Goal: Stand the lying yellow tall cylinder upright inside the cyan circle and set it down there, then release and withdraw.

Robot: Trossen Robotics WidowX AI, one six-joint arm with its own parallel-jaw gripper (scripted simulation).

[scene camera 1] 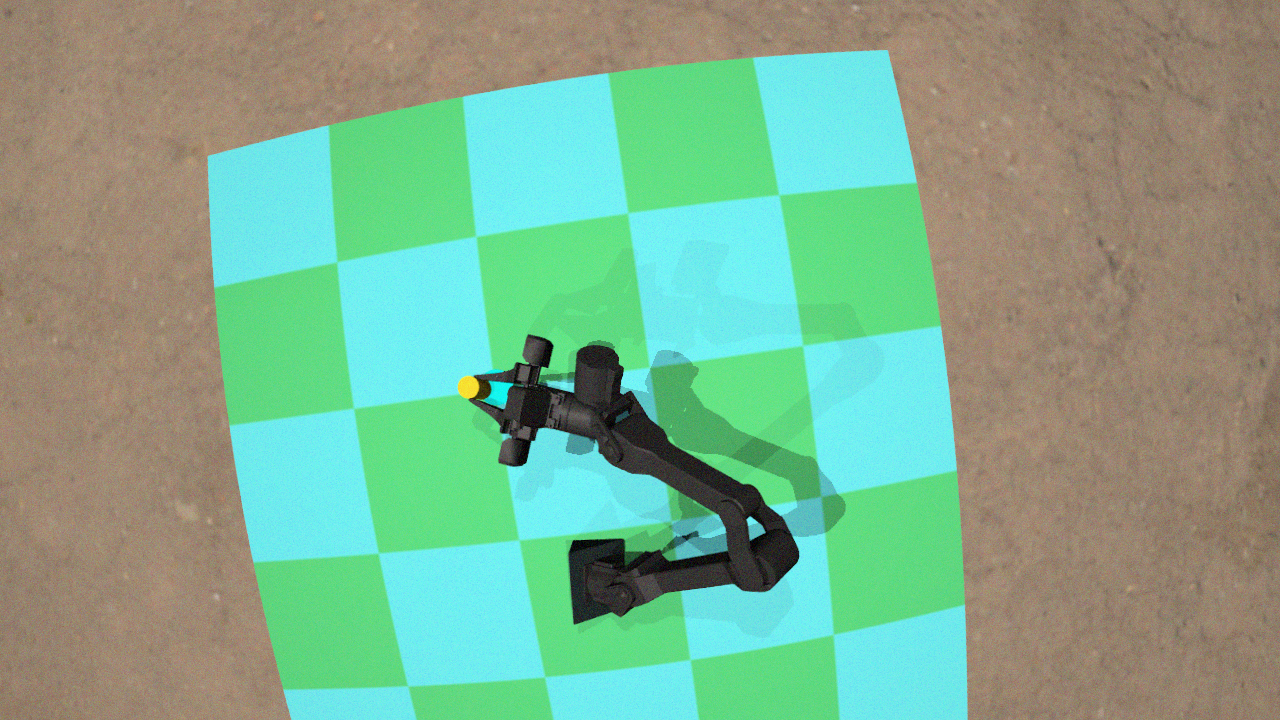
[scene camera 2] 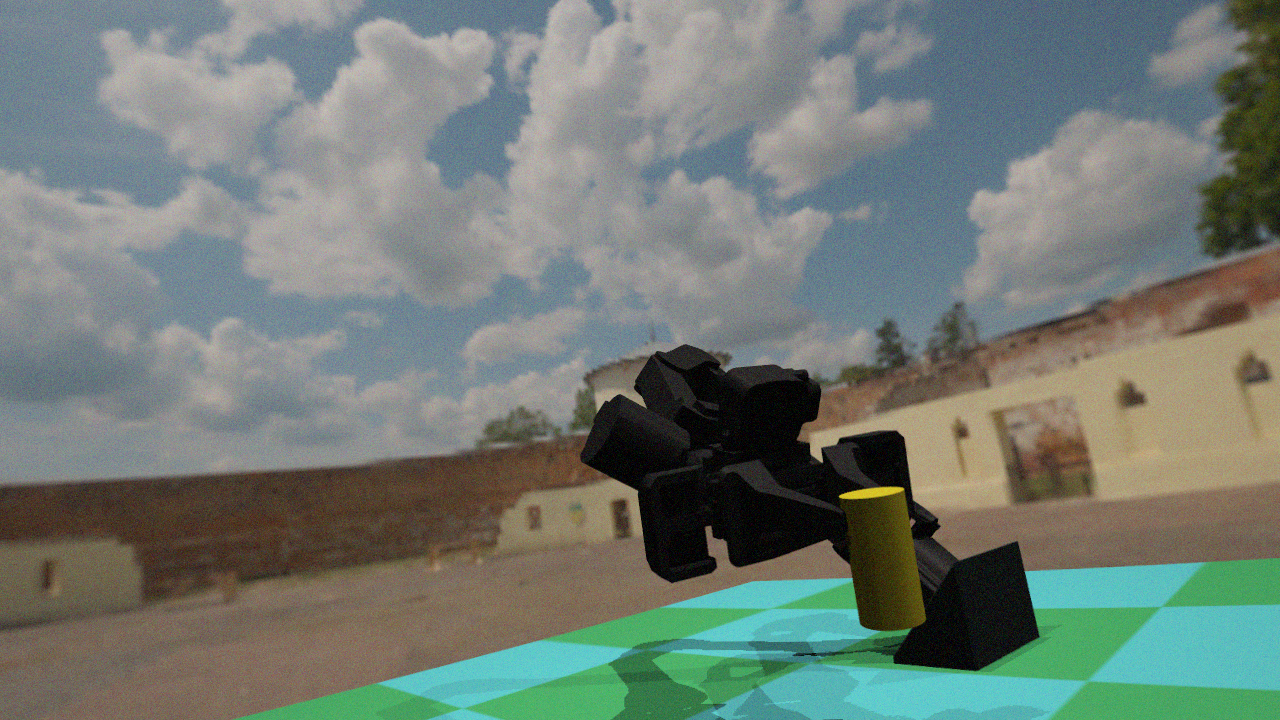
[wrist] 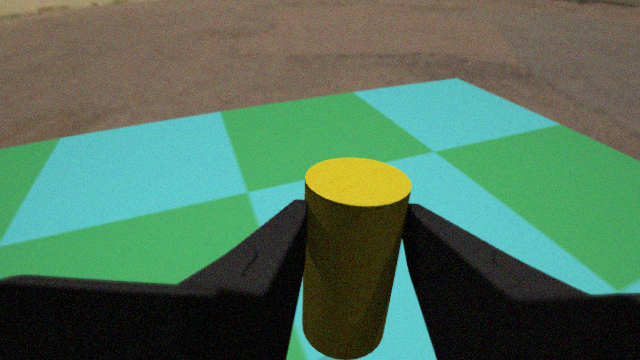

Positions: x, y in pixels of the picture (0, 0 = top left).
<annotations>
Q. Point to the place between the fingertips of the gripper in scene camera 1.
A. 472, 387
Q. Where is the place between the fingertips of the gripper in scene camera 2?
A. At 872, 515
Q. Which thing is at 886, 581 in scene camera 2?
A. A yellow tall cylinder.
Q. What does the gripper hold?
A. A yellow tall cylinder.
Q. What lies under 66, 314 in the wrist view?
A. The gripper.
</annotations>
